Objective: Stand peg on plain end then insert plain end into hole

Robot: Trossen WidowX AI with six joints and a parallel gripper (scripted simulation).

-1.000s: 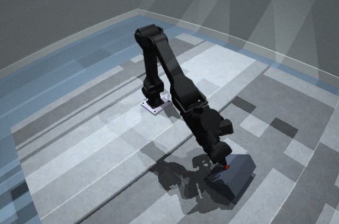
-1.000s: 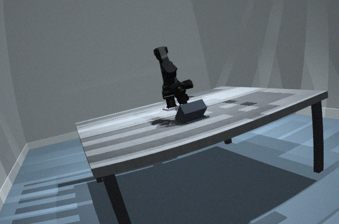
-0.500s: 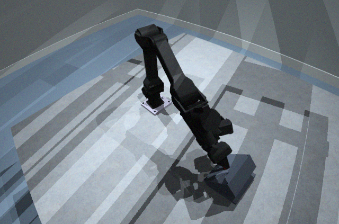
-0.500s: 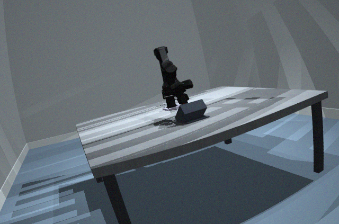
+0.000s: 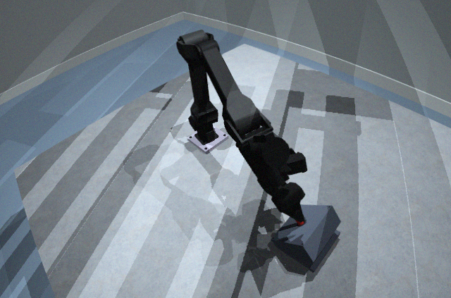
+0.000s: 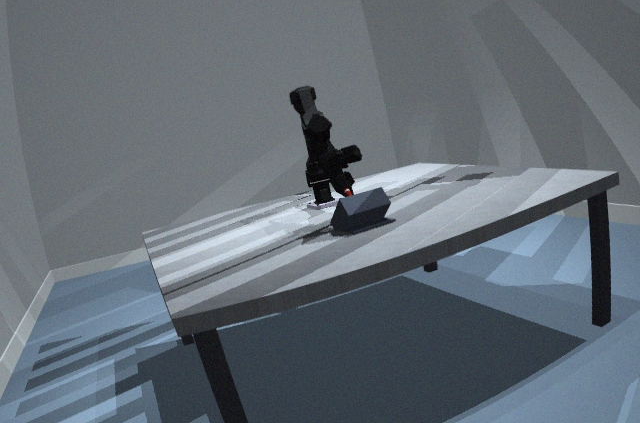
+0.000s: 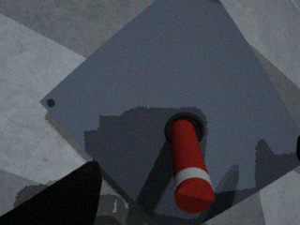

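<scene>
The red peg lies right at my gripper tip. Round my gripper tip: sloped panel 50 mm below, 40 mm ahead, 10 mm to the left.
</scene>
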